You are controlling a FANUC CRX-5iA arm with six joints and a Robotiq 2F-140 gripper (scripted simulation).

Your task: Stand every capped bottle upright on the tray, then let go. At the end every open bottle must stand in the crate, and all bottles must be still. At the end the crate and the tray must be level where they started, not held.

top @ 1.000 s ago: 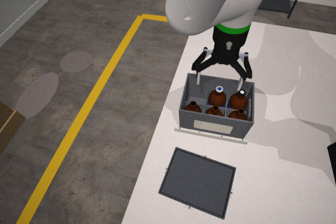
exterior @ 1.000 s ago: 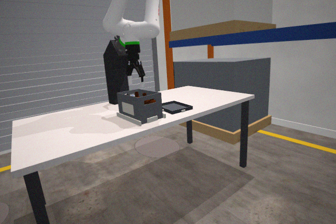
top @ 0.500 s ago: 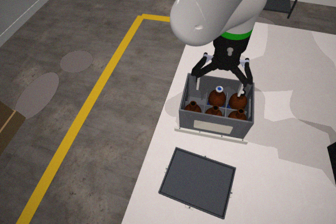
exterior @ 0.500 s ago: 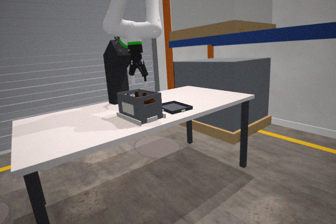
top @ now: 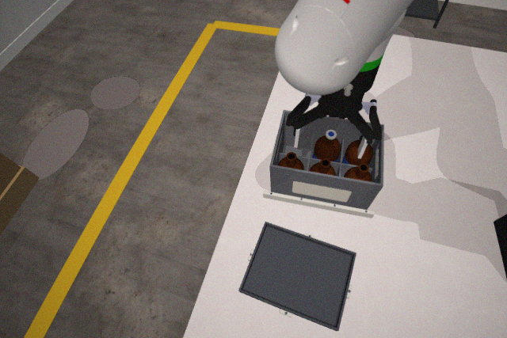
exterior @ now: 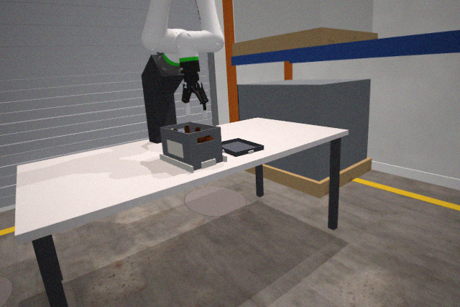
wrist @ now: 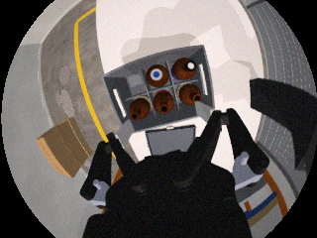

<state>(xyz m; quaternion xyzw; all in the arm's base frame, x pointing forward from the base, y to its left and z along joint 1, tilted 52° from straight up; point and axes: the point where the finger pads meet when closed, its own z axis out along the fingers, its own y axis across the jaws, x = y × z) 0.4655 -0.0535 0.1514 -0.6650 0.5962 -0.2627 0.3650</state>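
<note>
The grey crate lies 40 mm to the right of my hand and 150 mm below it. From my hand the other things lie so: flat tray 30 mm behind, 250 mm to the left, 220 mm below.
</note>
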